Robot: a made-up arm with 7 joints.
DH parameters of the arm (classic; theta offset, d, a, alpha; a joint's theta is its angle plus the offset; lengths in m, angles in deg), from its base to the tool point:
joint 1: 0 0.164 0 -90
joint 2: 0 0 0 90
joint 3: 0 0.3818 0.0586 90
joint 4: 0 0 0.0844 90
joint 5: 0 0.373 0 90
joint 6: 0 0 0.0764 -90
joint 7: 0 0.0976 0 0
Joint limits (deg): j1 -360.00..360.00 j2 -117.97..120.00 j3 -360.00..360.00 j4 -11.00..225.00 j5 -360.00..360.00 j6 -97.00..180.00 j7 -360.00..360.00
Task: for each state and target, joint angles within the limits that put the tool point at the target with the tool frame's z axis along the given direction. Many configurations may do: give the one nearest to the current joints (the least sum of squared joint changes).
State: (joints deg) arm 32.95 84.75 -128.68 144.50 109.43 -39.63 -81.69
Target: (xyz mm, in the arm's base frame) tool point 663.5 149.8 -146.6 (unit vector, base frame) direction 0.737 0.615 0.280
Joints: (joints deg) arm 3.51 119.32 -140.97 183.27 100.60 -58.06 -81.69
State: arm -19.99 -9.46 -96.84 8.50 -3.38 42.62 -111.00
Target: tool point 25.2 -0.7 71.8 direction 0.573 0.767 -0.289
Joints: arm -52.84 -37.12 -102.73 -11.00 -36.45 77.05 -111.00
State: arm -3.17 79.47 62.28 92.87 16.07 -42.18 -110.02
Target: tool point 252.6 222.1 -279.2 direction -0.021 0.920 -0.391
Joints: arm -48.90 120.00 42.33 47.48 5.72 -17.95 -110.02
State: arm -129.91 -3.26 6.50 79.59 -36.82 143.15 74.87
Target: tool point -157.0 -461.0 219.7 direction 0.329 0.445 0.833
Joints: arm -85.12 43.66 -22.67 71.58 -68.37 180.00 74.87
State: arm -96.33 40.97 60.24 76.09 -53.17 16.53 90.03
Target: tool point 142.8 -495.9 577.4 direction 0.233 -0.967 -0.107
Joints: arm -128.38 -5.78 44.21 70.91 -41.78 -12.40 90.03
